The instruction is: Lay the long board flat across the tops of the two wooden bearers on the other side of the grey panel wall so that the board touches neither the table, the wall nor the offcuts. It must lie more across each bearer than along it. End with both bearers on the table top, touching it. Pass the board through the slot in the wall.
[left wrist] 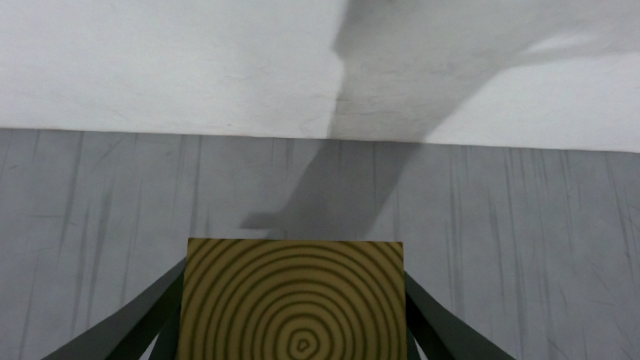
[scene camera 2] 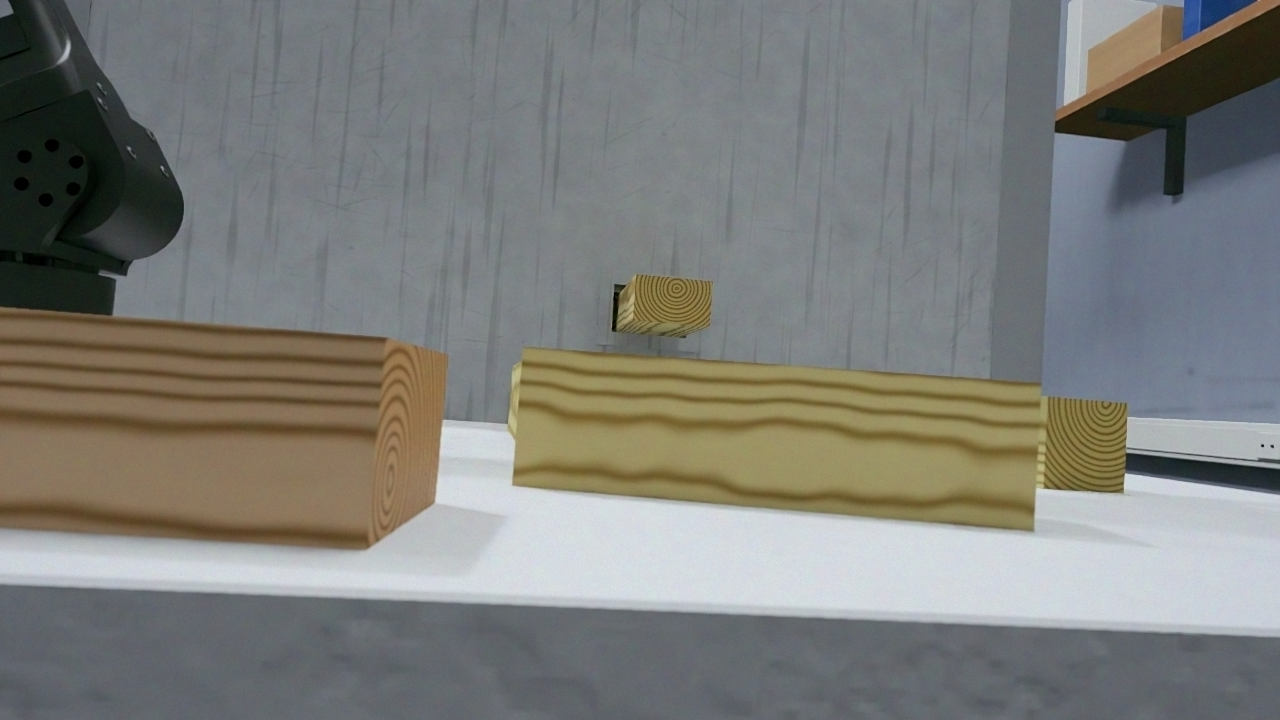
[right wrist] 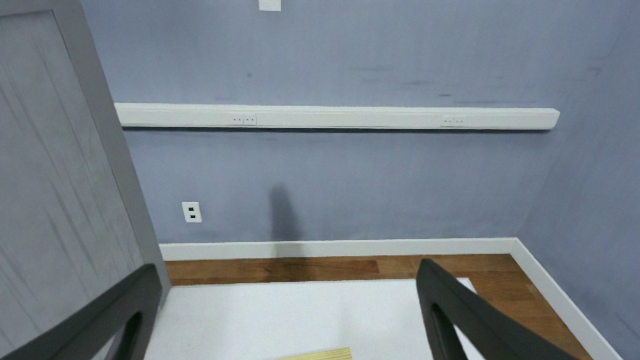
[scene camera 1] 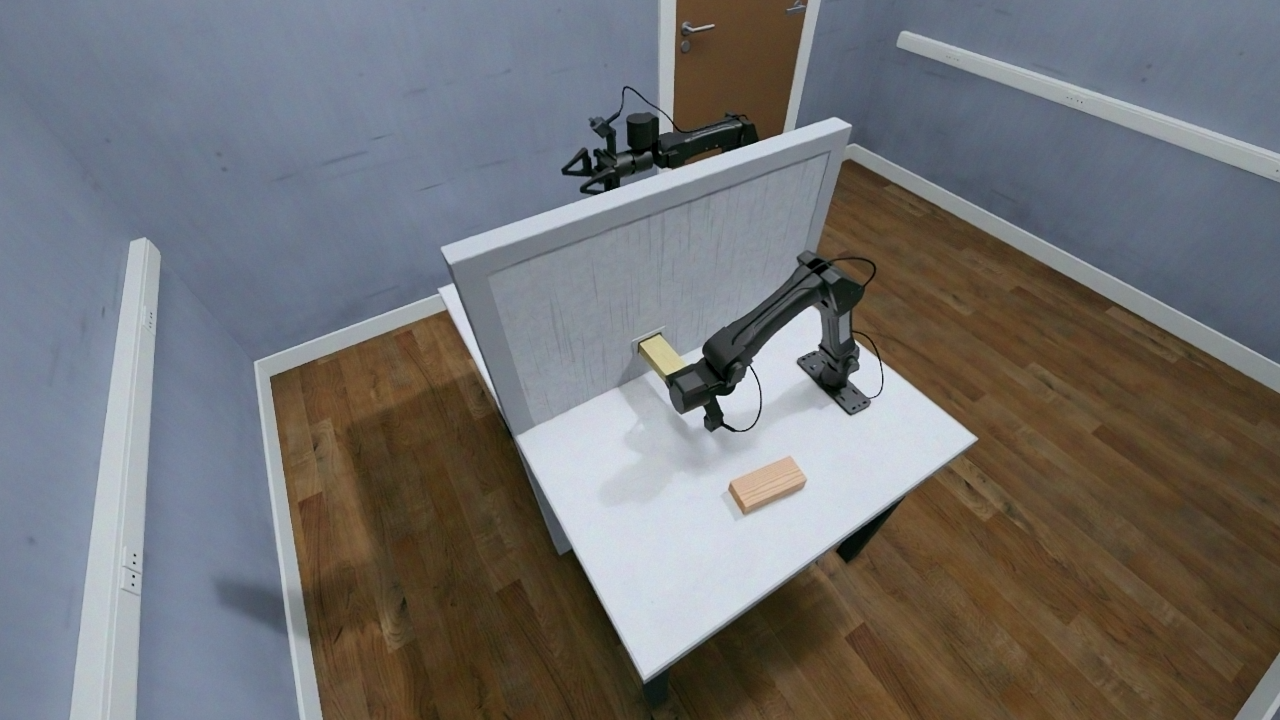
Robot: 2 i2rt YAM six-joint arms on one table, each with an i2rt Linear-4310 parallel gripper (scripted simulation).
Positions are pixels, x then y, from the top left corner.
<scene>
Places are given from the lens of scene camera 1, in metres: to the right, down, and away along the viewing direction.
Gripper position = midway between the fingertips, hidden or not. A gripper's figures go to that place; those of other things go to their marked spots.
my left gripper [scene camera 1: 679, 378]: 0.09, 0.04, 1.16
my right gripper [scene camera 1: 570, 180]: -0.16, -0.41, 1.15
long pale board [scene camera 1: 655, 350]: 0.04, -0.02, 1.19
brown offcut [scene camera 1: 758, 488]: 0.24, 0.26, 1.04
</scene>
